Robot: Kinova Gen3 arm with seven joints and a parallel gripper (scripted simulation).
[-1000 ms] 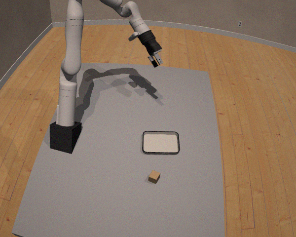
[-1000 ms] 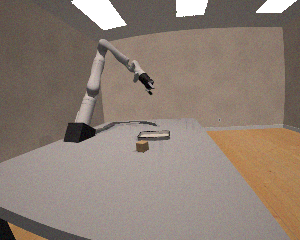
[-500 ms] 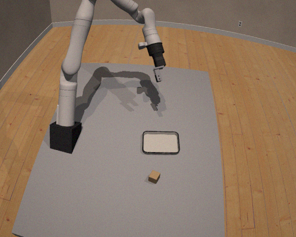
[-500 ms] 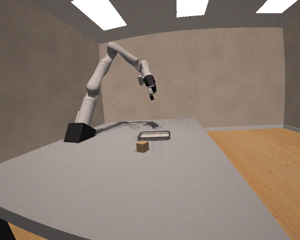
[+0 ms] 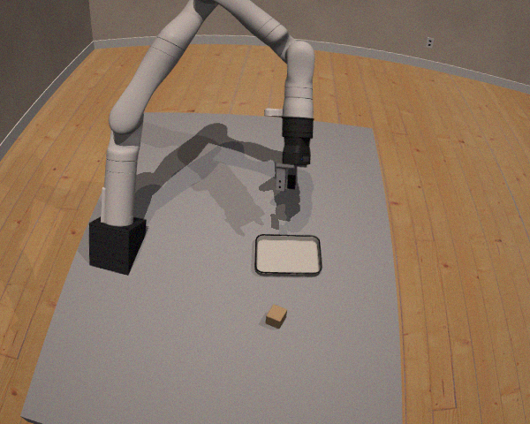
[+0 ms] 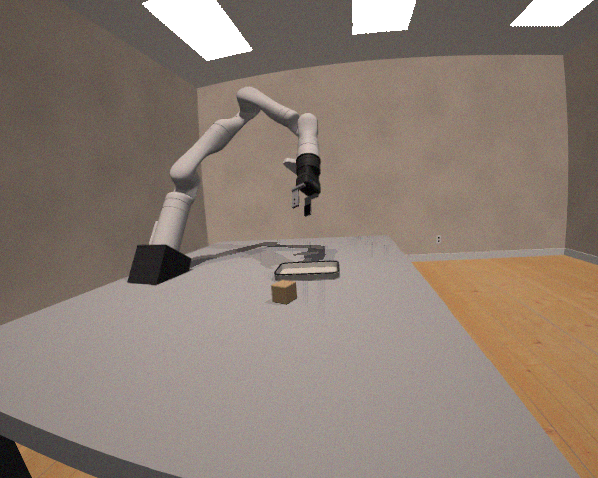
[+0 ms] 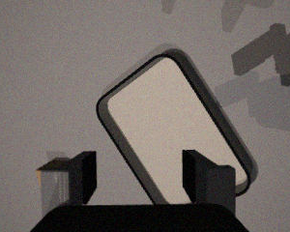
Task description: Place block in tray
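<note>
Right now the block is 1 cm behind my hand, 28 cm to the right of it and 16 cm below it. From my hand the other things lie so: white tray (2 cm ahead, 9 cm to the right, 17 cm below).
</note>
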